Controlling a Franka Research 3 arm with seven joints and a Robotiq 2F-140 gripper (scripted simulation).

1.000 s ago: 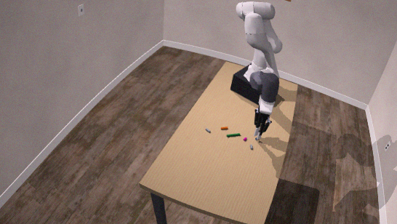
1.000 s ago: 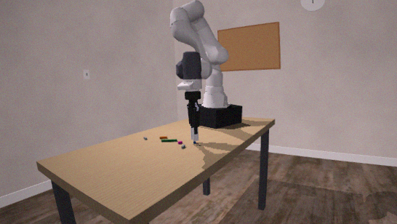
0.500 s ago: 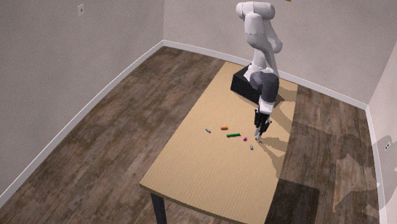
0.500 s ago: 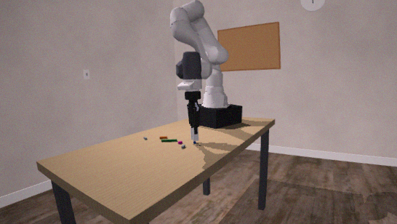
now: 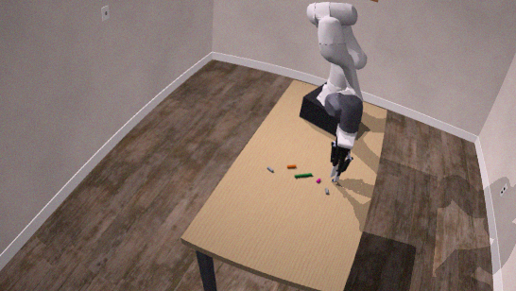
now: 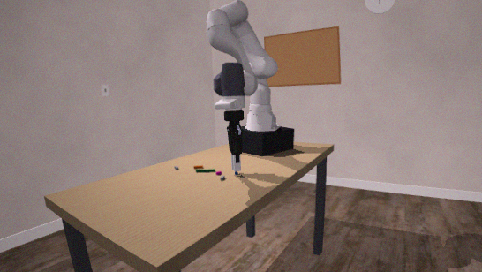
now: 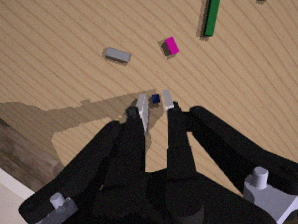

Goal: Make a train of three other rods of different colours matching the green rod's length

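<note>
Now: the blue rod 5 cm below my hand. Round my hand: magenta rod (3 cm ahead, 7 cm to the right, 5 cm below); green rod (2 cm ahead, 14 cm to the right, 5 cm below); orange rod (1 cm behind, 20 cm to the right, 5 cm below).
</note>
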